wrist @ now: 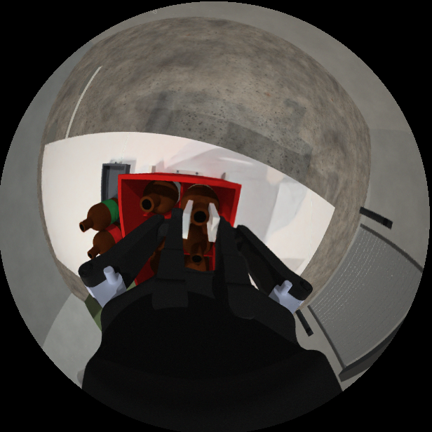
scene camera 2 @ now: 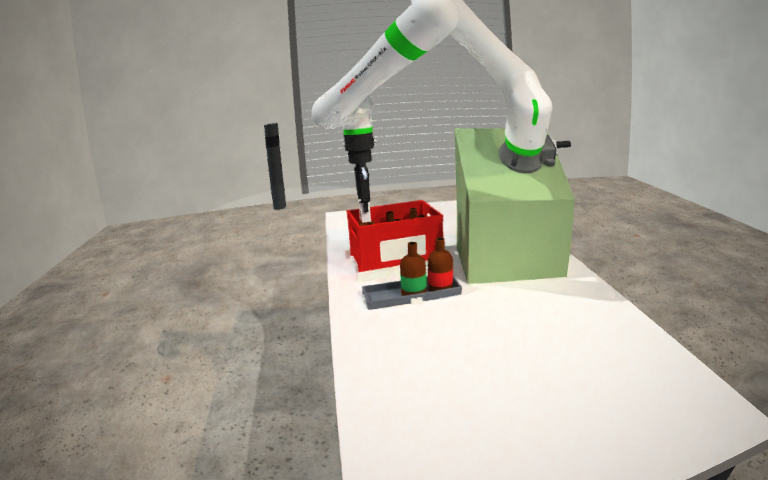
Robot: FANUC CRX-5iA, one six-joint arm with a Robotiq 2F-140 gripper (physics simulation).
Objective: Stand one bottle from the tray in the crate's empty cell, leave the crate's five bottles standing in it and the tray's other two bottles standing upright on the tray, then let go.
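Places are measured from the arm's base along level axes (x ahead, y left, z up), in metres.
Where they show: gripper, fingertip midpoint: (scene camera 2: 365,220); arm's base at its link origin: (scene camera 2: 521,157).
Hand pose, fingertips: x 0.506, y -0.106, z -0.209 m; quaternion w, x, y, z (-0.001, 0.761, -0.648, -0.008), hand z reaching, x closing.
Things, the pixels of their top centre, and the offset from my fingertips. "pt": a spot on its surface instead. Level surfaces: height alone.
- red crate at its top centre: (scene camera 2: 393,212) dy +0.024, dx -0.091, dz +0.027 m
- dark tray at a spot on its surface: (scene camera 2: 380,294) pt dy +0.257, dx -0.022, dz -0.143 m
- green-banded bottle at its top centre: (scene camera 2: 412,243) dy +0.266, dx -0.118, dz +0.012 m
- red-banded bottle at its top centre: (scene camera 2: 440,239) dy +0.252, dx -0.200, dz +0.012 m
- white table at its surface level: dz -0.148 m
The red crate (scene camera 2: 370,246) (wrist: 180,177) stands on the table with brown bottles in it. My gripper (scene camera 2: 364,216) (wrist: 199,210) points down at the crate's left end in the scene view, shut on the neck of a brown bottle (wrist: 200,196). That bottle is upright, its body down inside the crate's walls; its base is hidden. Another crate bottle (wrist: 160,196) stands beside it; more necks show, partly hidden by the fingers. On the dark tray (scene camera 2: 380,294) (wrist: 112,176) a green-banded bottle (scene camera 2: 412,270) (wrist: 102,215) and a red-banded bottle (scene camera 2: 440,266) (wrist: 106,241) stand upright.
The tray lies in front of the crate on the white table (scene camera 2: 481,384) (wrist: 70,175). The green pedestal (scene camera 2: 512,237) carrying the arm stands to the right of the crate. The table's left edge runs close by the crate and tray.
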